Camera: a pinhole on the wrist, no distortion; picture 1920 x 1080 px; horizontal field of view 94.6 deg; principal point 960.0 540.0 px. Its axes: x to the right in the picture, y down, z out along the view. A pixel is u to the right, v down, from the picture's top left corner.
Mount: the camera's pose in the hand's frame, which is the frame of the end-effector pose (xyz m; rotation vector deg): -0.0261 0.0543 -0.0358 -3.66 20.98 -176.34
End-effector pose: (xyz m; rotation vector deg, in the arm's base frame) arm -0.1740 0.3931 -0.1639 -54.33 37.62 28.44
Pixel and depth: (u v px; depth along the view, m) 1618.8 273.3 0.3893
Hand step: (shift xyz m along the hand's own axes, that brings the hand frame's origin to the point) -0.3015 0.0639 0.3803
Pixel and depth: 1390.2 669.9 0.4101
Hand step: -0.2039 -0.1091 0.3555
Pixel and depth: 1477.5 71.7 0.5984
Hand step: -0.3592 0.2057 0.6324
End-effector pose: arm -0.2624 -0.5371 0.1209 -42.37 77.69 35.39
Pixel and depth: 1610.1 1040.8 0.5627
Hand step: -0.4010 -0.4051 0.4507
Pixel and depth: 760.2 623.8 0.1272
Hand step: 0.0088 0.0142 0.0839
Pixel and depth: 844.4 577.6 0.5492
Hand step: 0.0714 -0.0933 0.4896
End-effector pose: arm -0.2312 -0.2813 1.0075 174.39 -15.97 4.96
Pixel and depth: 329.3 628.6 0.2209
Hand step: 0.1418 -0.0115 0.1679
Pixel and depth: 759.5 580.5 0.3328
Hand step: 0.0649 -0.0347 0.2811
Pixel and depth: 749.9 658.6 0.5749
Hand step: 0.1391 -0.1485 0.4996
